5 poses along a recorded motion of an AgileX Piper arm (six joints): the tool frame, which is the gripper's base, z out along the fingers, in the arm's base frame.
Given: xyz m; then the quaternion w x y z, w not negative.
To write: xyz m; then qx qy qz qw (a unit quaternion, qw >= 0). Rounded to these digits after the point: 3 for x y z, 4 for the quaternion.
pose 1, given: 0.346, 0.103, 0.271, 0.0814, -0.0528, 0.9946, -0.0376
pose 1, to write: 0.346, 0.103, 0.271, -0.0528, 0.9946, -0.0376, 0.0814
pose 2, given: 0.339, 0.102, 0.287, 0.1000, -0.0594, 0.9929, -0.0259
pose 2, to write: 0.339, 0.102, 0.287, -0.0594, 0.9929, -0.0259, 0.1000
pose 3, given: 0.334, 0.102, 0.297, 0.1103, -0.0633, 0.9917, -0.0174
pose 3, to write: 0.334, 0.102, 0.297, -0.0633, 0.9917, -0.0174, 0.1103
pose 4, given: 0.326, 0.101, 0.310, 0.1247, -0.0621, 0.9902, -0.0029
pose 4, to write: 0.326, 0.101, 0.310, -0.0621, 0.9902, -0.0029, 0.1247
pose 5, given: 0.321, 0.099, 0.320, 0.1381, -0.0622, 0.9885, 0.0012
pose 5, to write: 0.321, 0.099, 0.320, -0.0622, 0.9885, 0.0012, 0.1381
